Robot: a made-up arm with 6 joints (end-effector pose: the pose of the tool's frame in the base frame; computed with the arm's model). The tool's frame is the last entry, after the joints.
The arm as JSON. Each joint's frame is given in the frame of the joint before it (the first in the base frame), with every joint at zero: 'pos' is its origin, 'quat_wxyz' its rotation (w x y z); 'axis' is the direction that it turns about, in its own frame. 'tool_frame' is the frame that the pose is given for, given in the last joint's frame.
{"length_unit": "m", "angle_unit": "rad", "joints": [
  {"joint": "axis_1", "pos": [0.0, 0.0, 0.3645], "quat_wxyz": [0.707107, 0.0, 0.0, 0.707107], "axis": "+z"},
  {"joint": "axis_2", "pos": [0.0, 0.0, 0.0], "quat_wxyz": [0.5, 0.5, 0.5, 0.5], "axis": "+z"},
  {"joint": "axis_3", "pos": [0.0, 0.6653, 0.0], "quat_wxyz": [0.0, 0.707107, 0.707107, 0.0], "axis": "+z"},
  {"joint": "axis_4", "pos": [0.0, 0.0, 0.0], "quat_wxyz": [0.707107, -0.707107, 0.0, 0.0], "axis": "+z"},
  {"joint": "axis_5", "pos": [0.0, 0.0, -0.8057], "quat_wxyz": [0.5, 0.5, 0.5, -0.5], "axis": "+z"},
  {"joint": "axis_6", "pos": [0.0, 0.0, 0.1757], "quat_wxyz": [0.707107, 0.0, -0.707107, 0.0], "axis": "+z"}
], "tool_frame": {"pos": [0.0, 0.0, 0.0], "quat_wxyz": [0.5, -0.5, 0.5, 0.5]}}
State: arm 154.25 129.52 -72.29 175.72 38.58 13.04
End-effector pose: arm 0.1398 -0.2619 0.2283 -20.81 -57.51 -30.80
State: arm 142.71 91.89 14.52 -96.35 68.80 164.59
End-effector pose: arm -0.5454 0.3909 -0.4818 -145.12 -61.02 45.21
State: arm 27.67 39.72 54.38 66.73 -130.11 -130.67
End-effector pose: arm 1.0629 0.4790 1.2363 50.47 -13.13 -103.10
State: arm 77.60 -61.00 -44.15 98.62 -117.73 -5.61
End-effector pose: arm 0.0041 0.1413 1.0868 -62.37 23.97 -36.40
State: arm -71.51 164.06 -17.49 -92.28 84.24 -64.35
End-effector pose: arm -0.1893 0.5883 -0.0779 -7.84 38.77 -163.41
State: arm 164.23 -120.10 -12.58 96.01 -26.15 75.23
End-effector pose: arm 0.9427 -0.2853 0.7466 -17.64 -63.97 13.44
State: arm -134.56 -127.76 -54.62 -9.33 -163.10 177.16
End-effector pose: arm 0.0624 0.3105 0.7199 -42.11 82.23 38.10
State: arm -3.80 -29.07 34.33 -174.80 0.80 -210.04
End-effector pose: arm 0.0632 0.1712 1.6593 20.27 -62.23 10.12
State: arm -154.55 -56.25 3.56 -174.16 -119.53 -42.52
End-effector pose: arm 0.1948 -0.1009 1.4215 45.06 7.58 19.50
